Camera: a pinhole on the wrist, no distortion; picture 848 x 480 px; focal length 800.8 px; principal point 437.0 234.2 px. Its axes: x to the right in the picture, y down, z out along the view. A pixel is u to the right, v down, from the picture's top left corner.
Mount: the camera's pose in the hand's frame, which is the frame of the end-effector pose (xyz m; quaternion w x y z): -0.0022 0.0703 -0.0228 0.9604 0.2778 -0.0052 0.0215
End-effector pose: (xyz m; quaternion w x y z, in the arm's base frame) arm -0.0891 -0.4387 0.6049 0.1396 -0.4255 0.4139 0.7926
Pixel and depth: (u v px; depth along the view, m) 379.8 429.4 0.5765
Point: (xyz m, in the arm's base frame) -0.2922 0.0595 0.7376
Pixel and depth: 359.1 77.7 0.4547
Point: -0.0964 -0.0364 0.5964
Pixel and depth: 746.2 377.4 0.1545
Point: -0.1999 -0.3584 0.6041
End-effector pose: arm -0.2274 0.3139 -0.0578 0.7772 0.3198 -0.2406 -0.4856
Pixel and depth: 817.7 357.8 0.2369
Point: -0.3315 0.1554 0.0694
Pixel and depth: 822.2 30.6 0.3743
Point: -0.4431 0.0172 -0.0267
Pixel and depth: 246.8 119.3 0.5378
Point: -0.7171 0.2327 -0.0117
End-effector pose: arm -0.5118 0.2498 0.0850 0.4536 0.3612 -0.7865 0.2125
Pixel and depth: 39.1 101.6 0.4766
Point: -0.4237 -0.0512 -0.2823
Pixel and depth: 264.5 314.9 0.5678
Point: -0.5984 -0.1469 -0.2645
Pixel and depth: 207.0 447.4 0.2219
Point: -0.5982 0.1458 -0.0711
